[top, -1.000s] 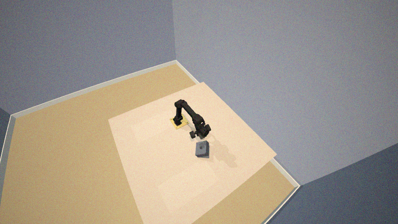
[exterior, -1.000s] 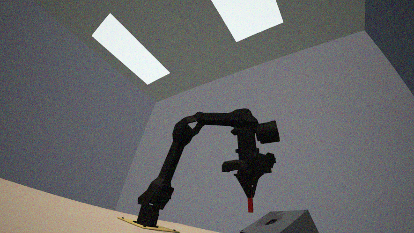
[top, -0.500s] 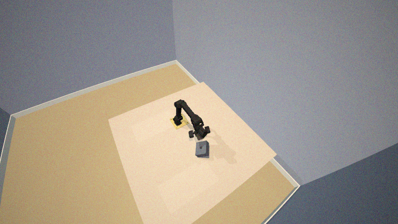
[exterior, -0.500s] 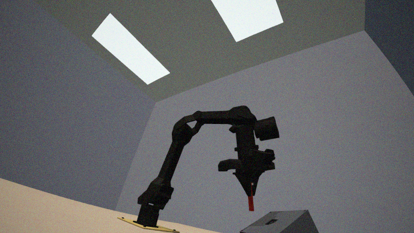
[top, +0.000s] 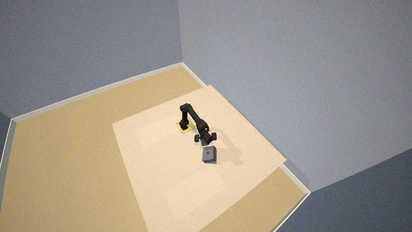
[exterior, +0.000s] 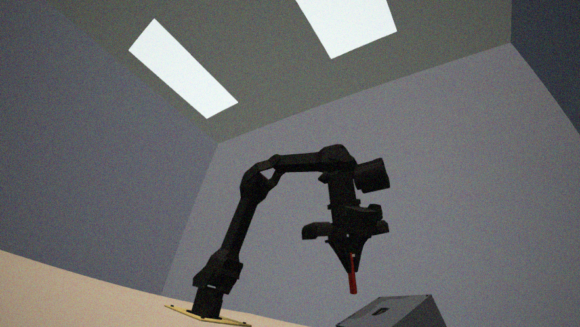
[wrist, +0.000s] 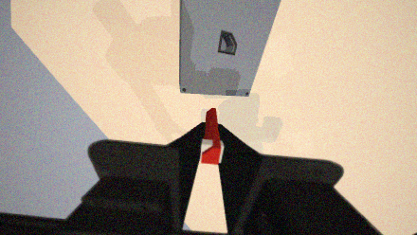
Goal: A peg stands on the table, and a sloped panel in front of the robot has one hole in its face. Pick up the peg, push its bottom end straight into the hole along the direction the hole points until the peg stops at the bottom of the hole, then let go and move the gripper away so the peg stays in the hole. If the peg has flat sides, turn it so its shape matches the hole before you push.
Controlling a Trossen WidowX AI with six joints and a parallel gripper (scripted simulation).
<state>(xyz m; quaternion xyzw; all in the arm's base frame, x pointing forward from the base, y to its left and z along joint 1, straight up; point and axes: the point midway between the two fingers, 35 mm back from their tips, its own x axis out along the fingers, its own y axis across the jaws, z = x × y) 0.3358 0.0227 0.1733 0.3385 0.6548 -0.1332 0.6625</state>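
Now: gripper tip 70 mm short of the grey sloped panel, 30 mm to the left of it and 90 mm above it. Also, from my gripper tip: red square peg (20 mm above).
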